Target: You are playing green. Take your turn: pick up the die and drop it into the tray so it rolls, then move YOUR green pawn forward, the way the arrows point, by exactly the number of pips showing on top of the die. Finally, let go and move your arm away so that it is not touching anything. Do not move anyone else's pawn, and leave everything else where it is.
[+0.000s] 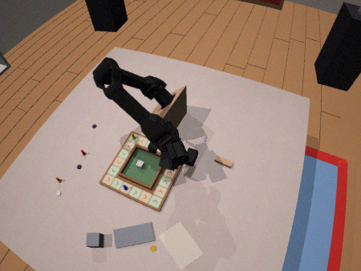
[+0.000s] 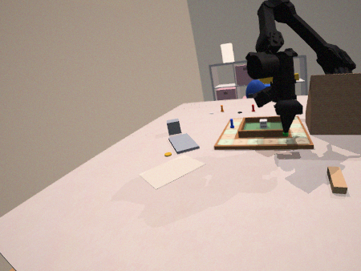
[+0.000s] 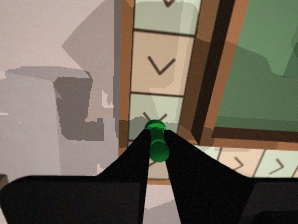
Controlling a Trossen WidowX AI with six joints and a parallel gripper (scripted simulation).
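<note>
Now: the green pawn 10 mm above my gripper tip. The rest, counted from my gripper tip: wooden block (70 mm behind, 200 mm to the left, 30 mm below); then green tray (50 mm ahead, 120 mm to the right, 30 mm below); then white die (50 mm ahead, 130 mm to the right, 20 mm below).
</note>
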